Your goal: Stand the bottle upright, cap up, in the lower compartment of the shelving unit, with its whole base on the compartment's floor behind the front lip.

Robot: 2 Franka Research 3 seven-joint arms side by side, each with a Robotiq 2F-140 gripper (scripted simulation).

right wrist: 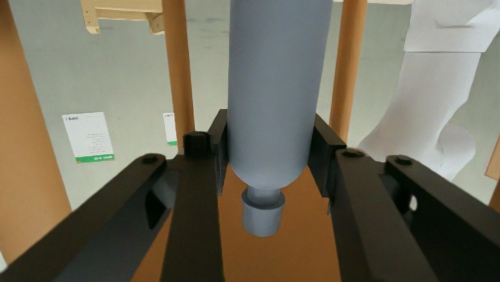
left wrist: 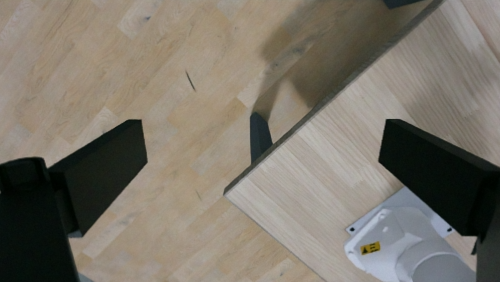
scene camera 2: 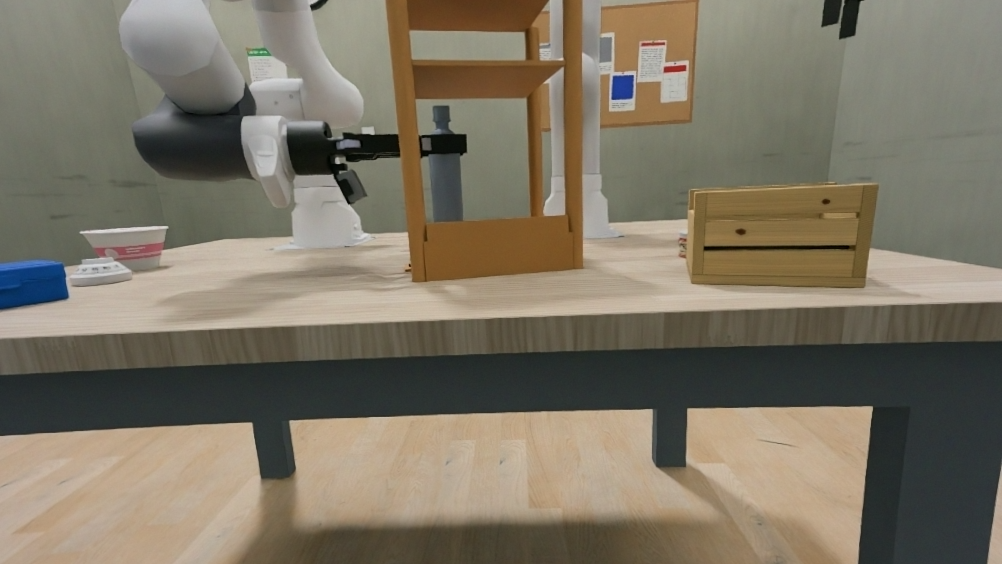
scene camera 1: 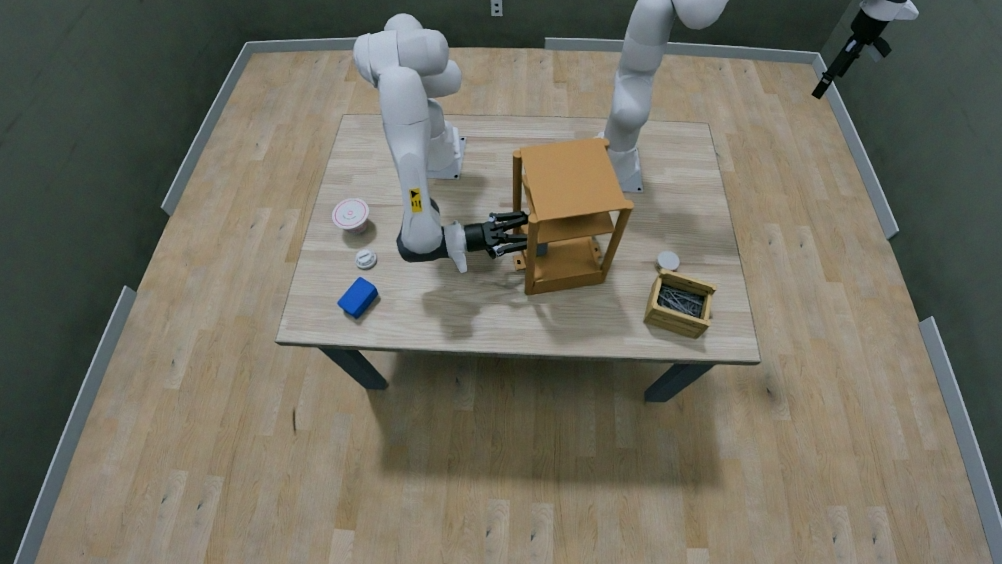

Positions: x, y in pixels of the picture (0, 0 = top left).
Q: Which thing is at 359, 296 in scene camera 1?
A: A blue box.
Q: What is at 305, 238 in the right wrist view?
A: An orange-brown shelving unit.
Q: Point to a blue-grey bottle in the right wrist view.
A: At 275, 67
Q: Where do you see a blue-grey bottle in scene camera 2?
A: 445, 173
